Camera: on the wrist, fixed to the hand. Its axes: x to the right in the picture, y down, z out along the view.
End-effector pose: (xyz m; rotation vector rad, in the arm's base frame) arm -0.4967 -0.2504 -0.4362 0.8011 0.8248 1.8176
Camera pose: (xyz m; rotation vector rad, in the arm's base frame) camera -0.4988 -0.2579 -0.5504 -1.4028 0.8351 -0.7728
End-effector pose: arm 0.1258 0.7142 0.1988 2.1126 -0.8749 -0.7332
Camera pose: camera 0.1894 0.8056 0.1725 -1.0184 -2.7657 0.3510
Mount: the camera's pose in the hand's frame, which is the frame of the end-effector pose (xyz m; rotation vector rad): -0.0253 -0.0894 -0.0668 0.3371 -0.9450 2.9078
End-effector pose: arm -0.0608 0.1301 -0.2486 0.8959 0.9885 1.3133
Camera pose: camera -0.0930 0.0975 -0.3535 -1.6316 1.1757 -1.0346
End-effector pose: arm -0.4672 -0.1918 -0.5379 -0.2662 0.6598 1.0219
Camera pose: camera -0.4252 -0.2885 -0.5825 -1.3787 0.1819 -2.0733
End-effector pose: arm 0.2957 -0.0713 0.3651 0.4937 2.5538 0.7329
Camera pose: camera 0.2647 -0.1812 0.3734 3.0462 -0.5461 0.1821
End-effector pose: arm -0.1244 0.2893 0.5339 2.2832 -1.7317 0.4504
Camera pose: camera -0.0512 0.3606 0.5855 1.1936 1.9589 0.1423
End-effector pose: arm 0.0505 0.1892 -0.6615 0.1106 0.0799 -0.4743
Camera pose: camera -0.0164 0.1299 -0.7329 0.1985 -1.0129 2.4039
